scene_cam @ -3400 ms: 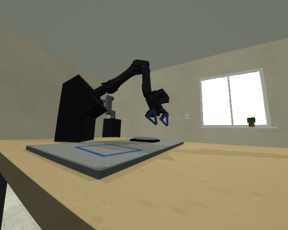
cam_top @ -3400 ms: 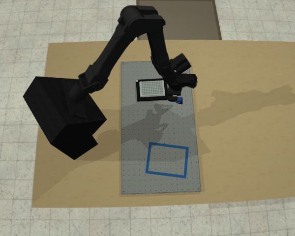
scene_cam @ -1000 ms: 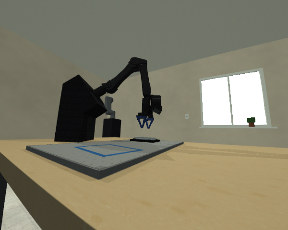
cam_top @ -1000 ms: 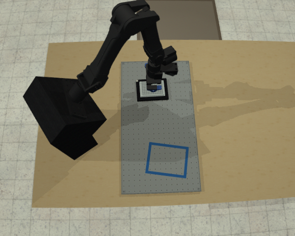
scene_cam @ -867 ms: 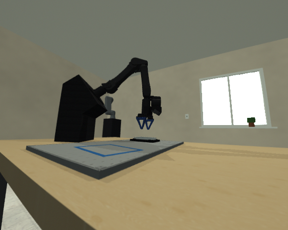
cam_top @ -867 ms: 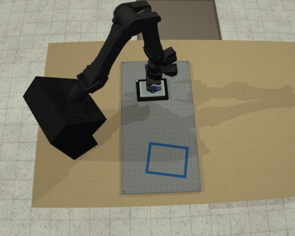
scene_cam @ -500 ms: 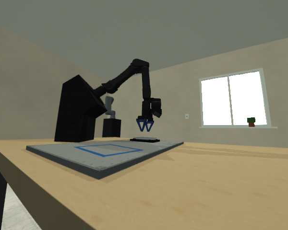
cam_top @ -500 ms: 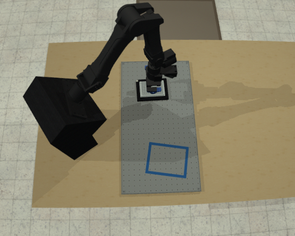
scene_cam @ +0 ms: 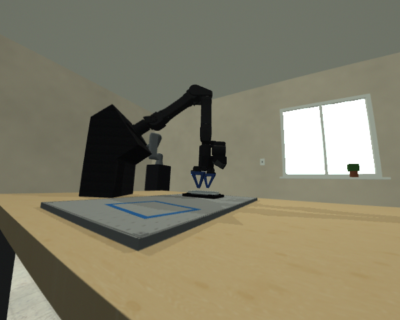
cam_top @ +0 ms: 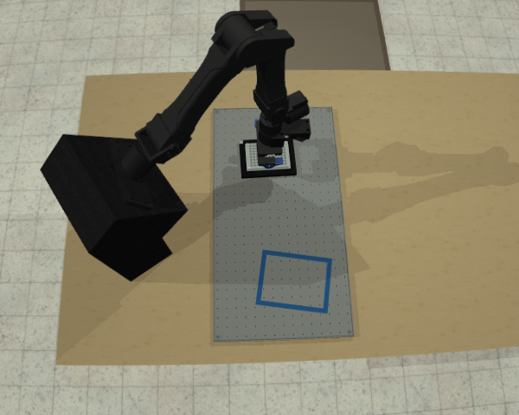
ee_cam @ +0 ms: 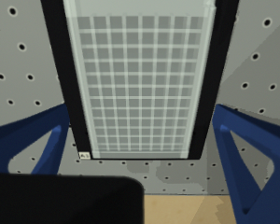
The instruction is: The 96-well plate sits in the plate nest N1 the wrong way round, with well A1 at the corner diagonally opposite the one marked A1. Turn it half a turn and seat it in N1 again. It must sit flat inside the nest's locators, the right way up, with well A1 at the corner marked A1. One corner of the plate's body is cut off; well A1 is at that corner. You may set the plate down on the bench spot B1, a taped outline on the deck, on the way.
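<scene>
Now: the clear 96-well plate 3 cm below my hand. Round my hand: black plate nest N1: 4 cm below; then white A1 label: 8 cm behind, 5 cm to the left, 4 cm below.
</scene>
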